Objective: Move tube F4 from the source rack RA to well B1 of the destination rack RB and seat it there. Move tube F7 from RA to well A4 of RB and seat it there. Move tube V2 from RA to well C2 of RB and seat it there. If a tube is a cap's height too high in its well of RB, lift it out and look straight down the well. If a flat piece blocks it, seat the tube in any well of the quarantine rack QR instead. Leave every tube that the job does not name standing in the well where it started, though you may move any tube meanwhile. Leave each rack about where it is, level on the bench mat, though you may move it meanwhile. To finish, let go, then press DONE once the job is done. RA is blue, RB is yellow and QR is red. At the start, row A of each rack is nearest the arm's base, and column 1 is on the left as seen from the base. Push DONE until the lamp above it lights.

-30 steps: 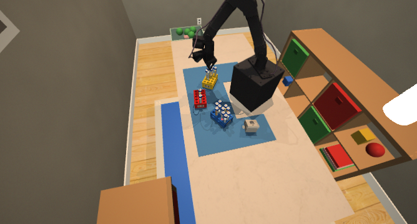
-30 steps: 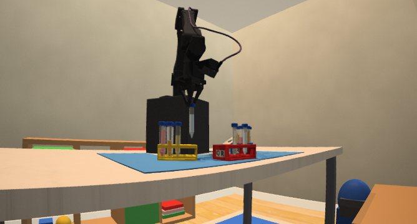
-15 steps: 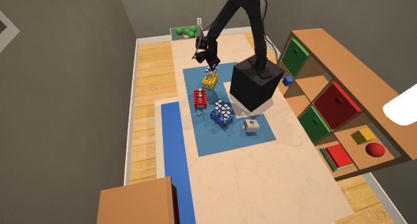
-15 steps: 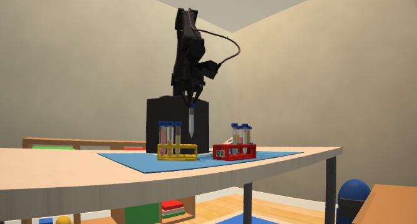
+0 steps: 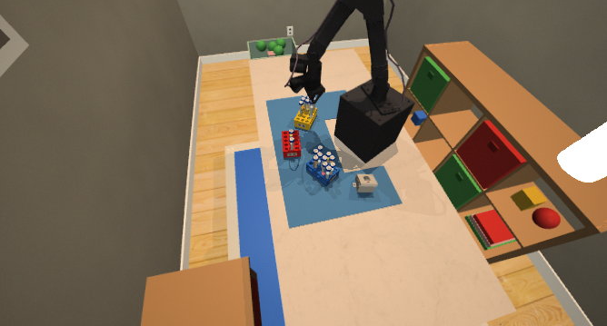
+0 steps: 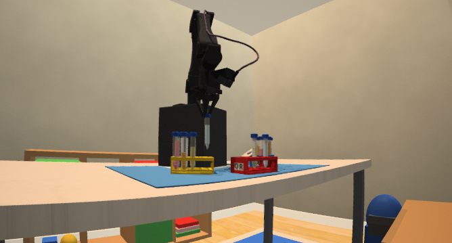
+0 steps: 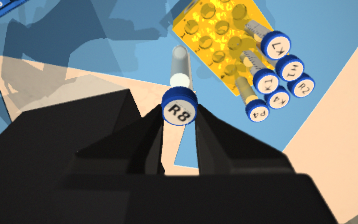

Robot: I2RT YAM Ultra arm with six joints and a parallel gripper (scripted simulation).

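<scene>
Right now my hand is 10 mm short of the tube R8 and 60 mm above it. From my hand the other things lie so: red rack 140 mm ahead, 90 mm to the left, 170 mm below; then rack RB 10 mm ahead, 60 mm to the right, 170 mm below; then tube 140 mm ahead, 90 mm to the left, 130 mm below.
</scene>
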